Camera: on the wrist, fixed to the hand. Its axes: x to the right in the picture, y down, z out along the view.
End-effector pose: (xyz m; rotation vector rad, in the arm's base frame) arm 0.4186 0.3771 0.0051 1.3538 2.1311 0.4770
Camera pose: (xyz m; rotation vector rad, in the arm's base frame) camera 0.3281 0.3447 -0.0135 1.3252 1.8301 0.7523
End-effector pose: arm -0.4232 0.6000 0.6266 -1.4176 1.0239 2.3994
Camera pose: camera -0.3551 0.6380 0.5673 1.3238 -0.7672 -2.6827
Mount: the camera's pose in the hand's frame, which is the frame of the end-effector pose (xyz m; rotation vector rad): 0.0055 -0.0881 -0.0424 -0.2974 -0.0754 0.1350
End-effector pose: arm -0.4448 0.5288 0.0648 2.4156 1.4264 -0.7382
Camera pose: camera -0.5063 0.5954 0.1019 2.2048 1.2323 -0.5368
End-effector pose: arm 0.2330 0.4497 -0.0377 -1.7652 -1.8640 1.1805
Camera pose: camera 0.2029 0.4784 0.0510 -2.0578 -2.0827 1.0731
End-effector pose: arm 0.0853 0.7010 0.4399 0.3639 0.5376 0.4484
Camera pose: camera 0.0931 0.6386 0.3648 0.1309 0.3671 0.6335
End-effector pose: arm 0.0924 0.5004 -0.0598 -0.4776 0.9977 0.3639
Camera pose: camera 0.1091 0.4040 -0.0649 -0.6613 0.9084 0.6524
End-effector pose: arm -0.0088 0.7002 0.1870 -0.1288 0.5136 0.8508
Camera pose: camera 0.0437 0.6327 0.1393 -0.3361 0.3250 1.0575
